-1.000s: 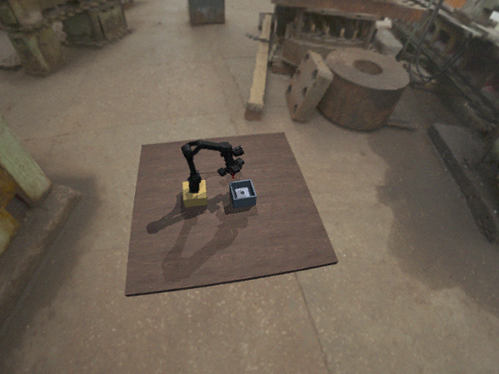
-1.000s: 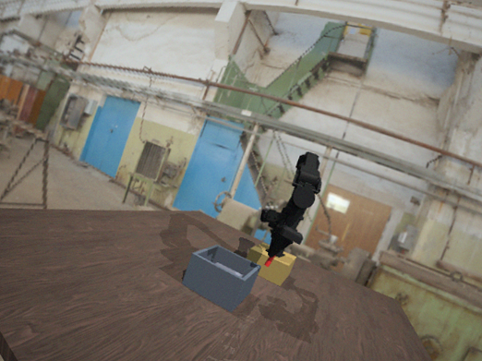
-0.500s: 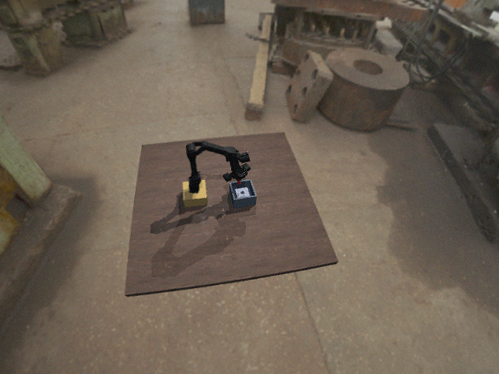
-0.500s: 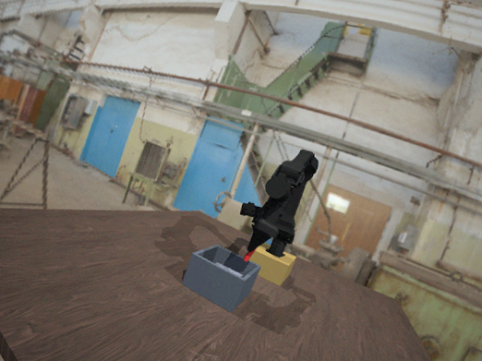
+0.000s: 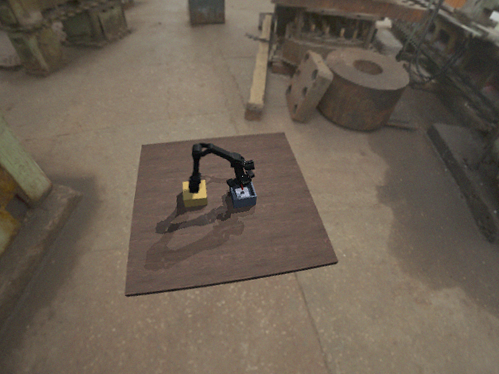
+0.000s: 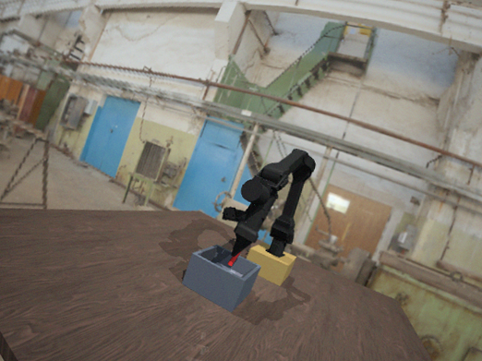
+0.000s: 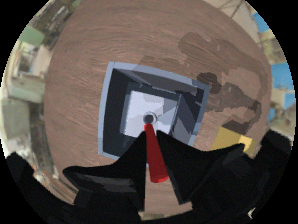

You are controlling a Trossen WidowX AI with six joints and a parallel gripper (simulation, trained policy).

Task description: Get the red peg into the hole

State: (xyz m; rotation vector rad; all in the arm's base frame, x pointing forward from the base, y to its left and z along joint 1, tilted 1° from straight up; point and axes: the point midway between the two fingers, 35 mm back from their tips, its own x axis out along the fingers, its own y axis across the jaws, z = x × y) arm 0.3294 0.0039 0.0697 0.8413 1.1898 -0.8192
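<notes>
My gripper tip is now 1 cm past the red peg, 1 cm to the right of it and 1 cm below it. From my gripper tip the other things lie so: pale plate: 7 cm below; grey box: 9 cm below.
</notes>
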